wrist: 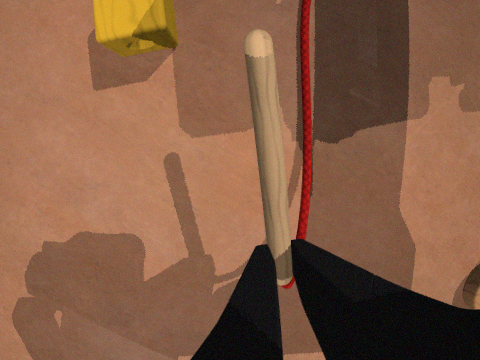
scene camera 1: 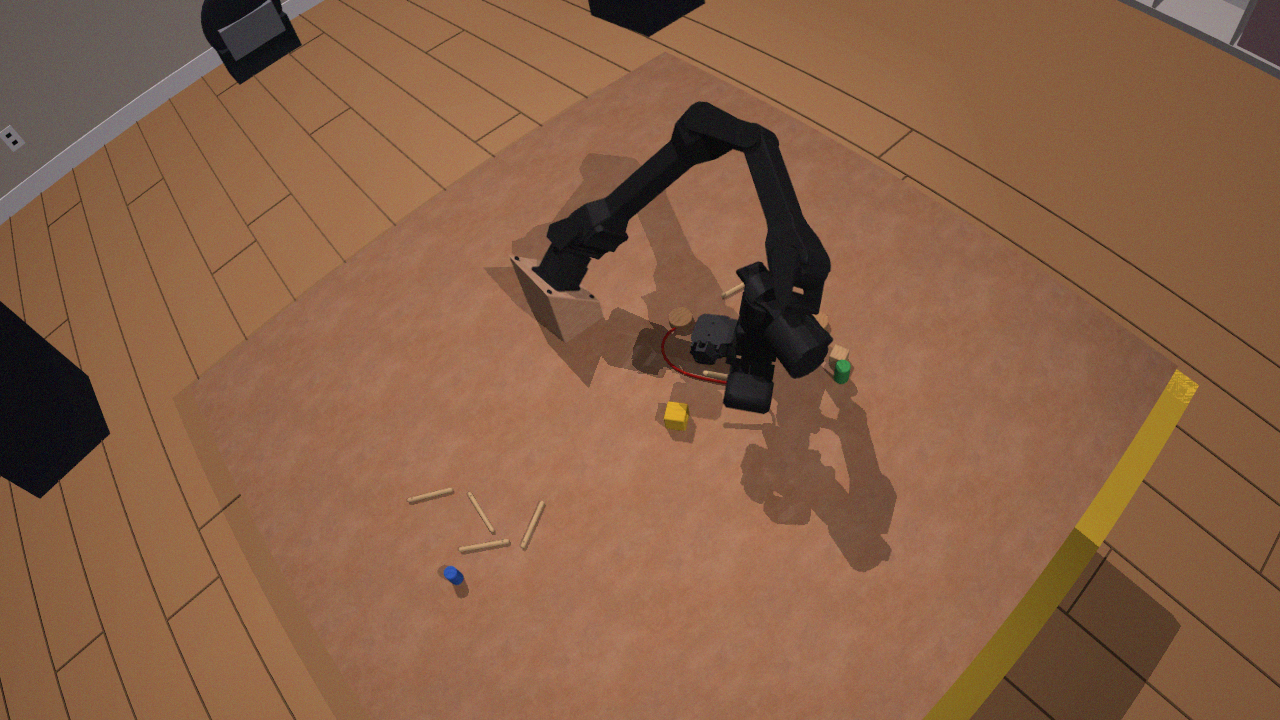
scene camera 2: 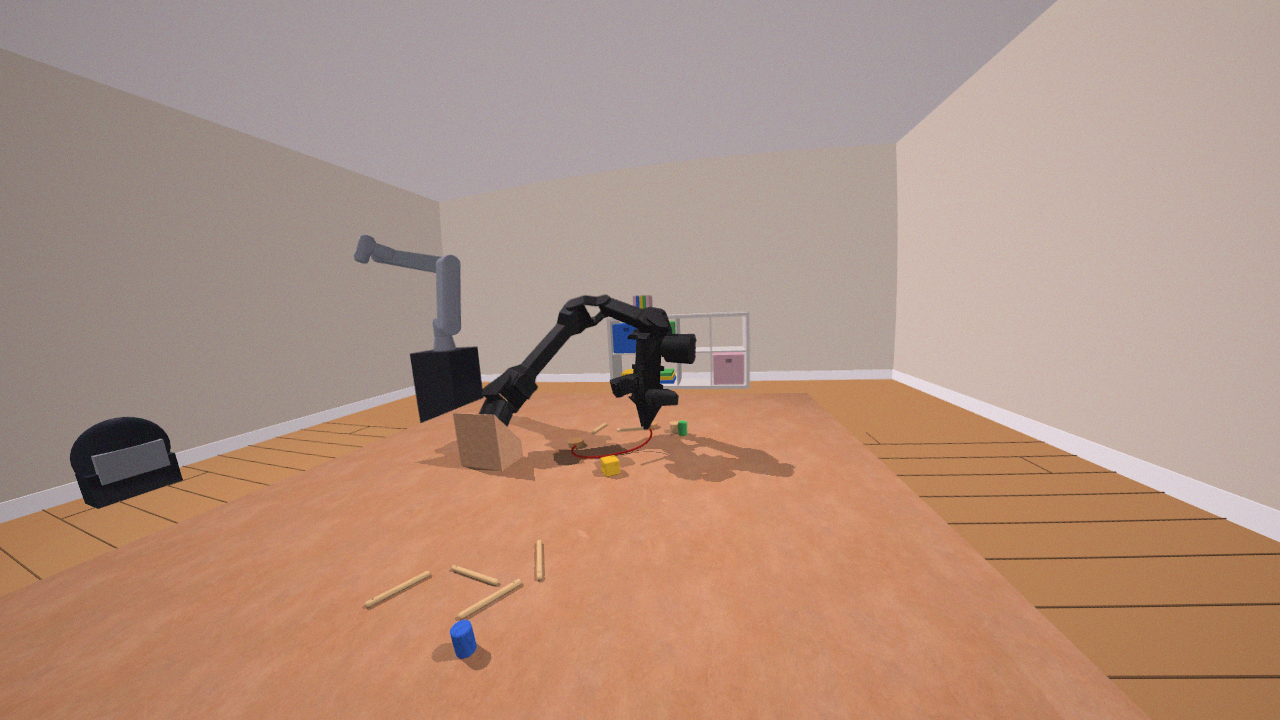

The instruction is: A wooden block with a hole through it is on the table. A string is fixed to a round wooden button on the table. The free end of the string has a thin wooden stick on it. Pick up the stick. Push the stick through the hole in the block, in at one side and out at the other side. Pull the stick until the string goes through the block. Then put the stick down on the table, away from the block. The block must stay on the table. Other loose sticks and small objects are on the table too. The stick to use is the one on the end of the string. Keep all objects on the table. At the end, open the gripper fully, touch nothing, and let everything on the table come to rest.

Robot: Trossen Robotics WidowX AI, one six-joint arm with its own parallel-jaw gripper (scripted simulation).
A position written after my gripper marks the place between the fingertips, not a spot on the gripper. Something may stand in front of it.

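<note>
There's a blue cylinder (scene camera 2: 462, 634) here, though in the wrist view the cylinder is out of frame. That same scene camera 2 picture shows my gripper (scene camera 2: 644, 429), and you'd also get the gripper (scene camera 1: 749, 381) from another camera, plus the gripper (wrist: 279, 254) from the wrist.
</note>
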